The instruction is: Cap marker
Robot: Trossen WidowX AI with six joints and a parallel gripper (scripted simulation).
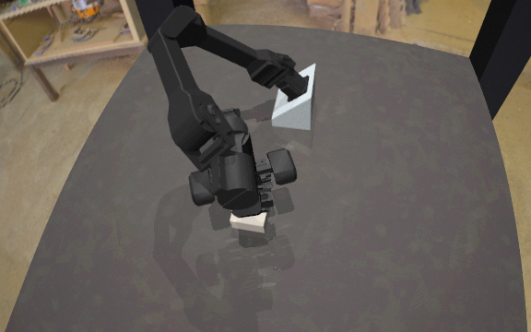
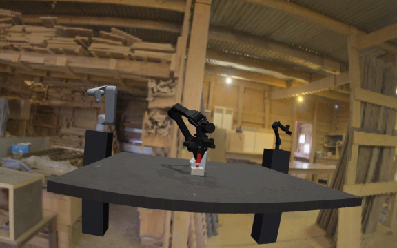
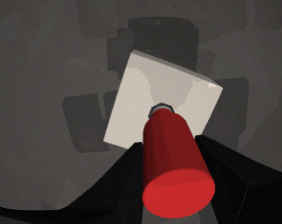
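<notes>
Right now the holder block is 60 mm below my gripper tip. Also, from my gripper tip: red cap: 10 mm above.
</notes>
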